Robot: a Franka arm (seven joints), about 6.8 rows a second.
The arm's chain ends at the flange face. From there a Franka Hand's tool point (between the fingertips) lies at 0.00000 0.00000 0.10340 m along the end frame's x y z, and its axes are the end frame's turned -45 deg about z.
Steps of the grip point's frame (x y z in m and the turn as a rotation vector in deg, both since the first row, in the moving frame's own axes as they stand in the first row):
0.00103, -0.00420, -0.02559, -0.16, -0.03, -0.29
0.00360, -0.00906, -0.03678, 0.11, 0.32, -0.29
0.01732, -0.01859, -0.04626, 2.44, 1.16, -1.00
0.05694, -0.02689, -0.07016, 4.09, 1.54, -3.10
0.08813, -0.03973, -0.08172, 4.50, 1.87, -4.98
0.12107, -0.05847, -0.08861, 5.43, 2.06, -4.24
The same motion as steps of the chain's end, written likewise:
-0.00241, -0.00394, -0.02559, -0.13, 0.09, -0.29
-0.00413, -0.00840, -0.03678, 0.30, 0.15, -0.29
0.00077, -0.02081, -0.04615, 2.55, -0.91, -1.00
0.02469, -0.05219, -0.06986, 3.98, -1.80, -3.10
0.03792, -0.08245, -0.08135, 4.50, -1.86, -4.98
0.04891, -0.11758, -0.08808, 5.30, -2.38, -4.24

